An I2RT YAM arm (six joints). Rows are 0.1 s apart.
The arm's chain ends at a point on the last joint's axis. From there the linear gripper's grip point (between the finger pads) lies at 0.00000 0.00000 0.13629 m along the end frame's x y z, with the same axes.
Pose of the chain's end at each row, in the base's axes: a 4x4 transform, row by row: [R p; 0 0 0 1], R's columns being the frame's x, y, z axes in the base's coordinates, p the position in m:
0.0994 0.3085 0.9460 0.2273; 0.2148 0.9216 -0.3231 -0.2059; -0.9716 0.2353 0.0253 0.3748; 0 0 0 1
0.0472 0.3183 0.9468 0.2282; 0.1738 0.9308 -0.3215 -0.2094; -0.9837 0.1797 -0.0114 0.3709; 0 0 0 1
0.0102 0.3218 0.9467 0.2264; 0.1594 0.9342 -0.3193 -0.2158; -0.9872 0.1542 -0.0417 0.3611; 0 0 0 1
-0.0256 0.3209 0.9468 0.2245; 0.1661 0.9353 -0.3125 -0.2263; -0.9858 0.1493 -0.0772 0.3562; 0 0 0 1
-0.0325 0.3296 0.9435 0.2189; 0.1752 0.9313 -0.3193 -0.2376; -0.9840 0.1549 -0.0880 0.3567; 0 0 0 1
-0.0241 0.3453 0.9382 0.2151; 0.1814 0.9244 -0.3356 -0.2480; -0.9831 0.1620 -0.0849 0.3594; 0 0 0 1
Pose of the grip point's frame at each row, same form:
0.0994 0.3085 0.9460 0.3562; 0.2148 0.9216 -0.3231 -0.2499; -0.9716 0.2353 0.0253 0.3782; 0 0 0 1
0.0472 0.3183 0.9468 0.3572; 0.1738 0.9308 -0.3215 -0.2532; -0.9837 0.1797 -0.0114 0.3693; 0 0 0 1
0.0102 0.3218 0.9467 0.3554; 0.1594 0.9342 -0.3193 -0.2593; -0.9872 0.1542 -0.0417 0.3554; 0 0 0 1
-0.0256 0.3209 0.9468 0.3535; 0.1661 0.9353 -0.3125 -0.2689; -0.9858 0.1493 -0.0772 0.3457; 0 0 0 1
-0.0325 0.3296 0.9435 0.3475; 0.1752 0.9313 -0.3193 -0.2811; -0.9840 0.1549 -0.0880 0.3447; 0 0 0 1
-0.0241 0.3453 0.9382 0.3430; 0.1814 0.9244 -0.3356 -0.2937; -0.9831 0.1620 -0.0849 0.3478; 0 0 0 1

